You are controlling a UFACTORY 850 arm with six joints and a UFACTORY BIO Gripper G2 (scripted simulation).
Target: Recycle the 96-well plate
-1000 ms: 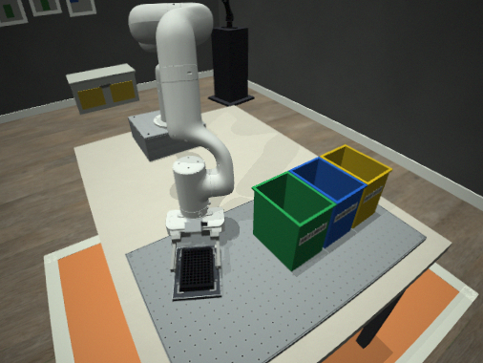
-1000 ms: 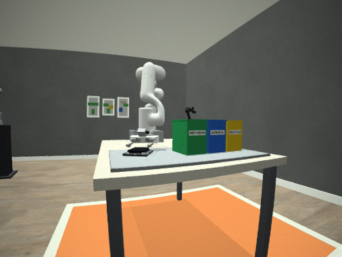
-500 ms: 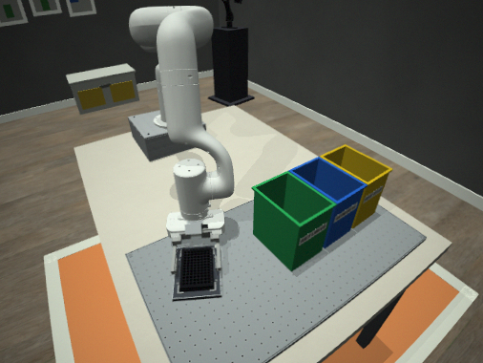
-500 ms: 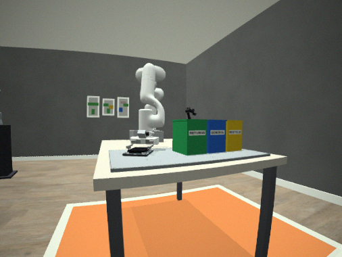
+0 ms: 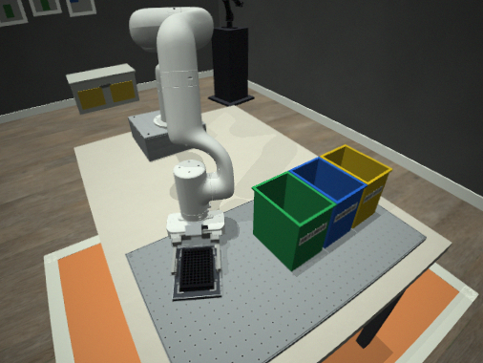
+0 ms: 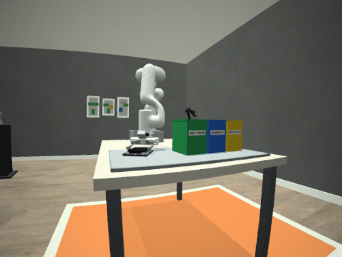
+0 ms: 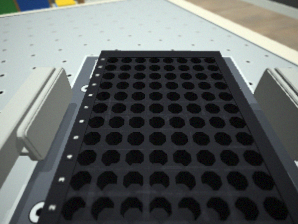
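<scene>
My hand is 1 cm above the black 96-well plate. From my hand the other things lie so: plate nest N1: 2 cm below; blue bin: 12 cm ahead, 38 cm to the left, 6 cm above; green bin: 10 cm ahead, 25 cm to the left, 6 cm above.
</scene>
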